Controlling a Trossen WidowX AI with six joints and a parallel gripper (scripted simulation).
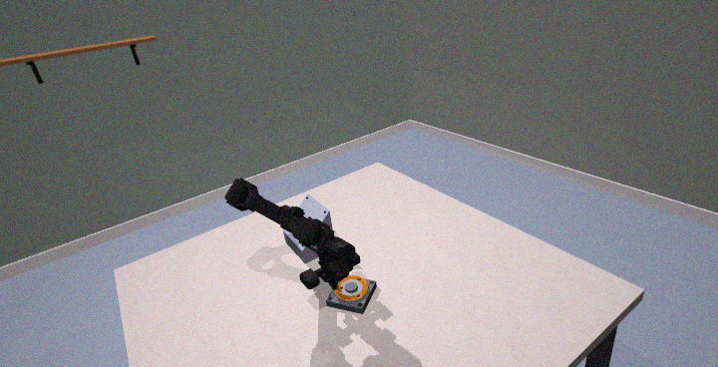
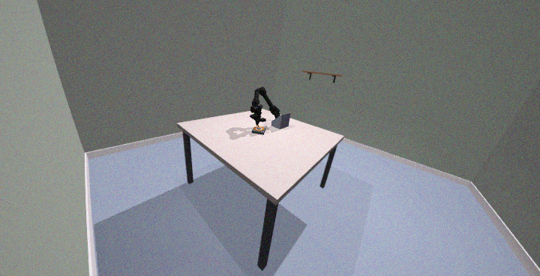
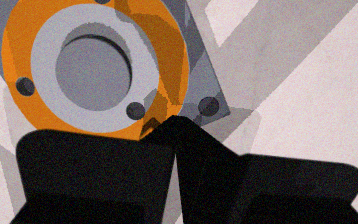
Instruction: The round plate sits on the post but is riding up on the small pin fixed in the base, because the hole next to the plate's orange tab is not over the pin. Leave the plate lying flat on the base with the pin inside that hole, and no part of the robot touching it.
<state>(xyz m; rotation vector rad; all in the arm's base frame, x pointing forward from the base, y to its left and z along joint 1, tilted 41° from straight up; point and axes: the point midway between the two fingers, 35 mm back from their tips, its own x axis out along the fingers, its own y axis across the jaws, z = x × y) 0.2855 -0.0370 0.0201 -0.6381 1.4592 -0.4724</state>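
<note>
The round plate is 3 cm to the left of my gripper tip and 1 cm below it. Round my gripper tip: grey square base (1 cm ahead, 5 cm to the left, 2 cm below).
</note>
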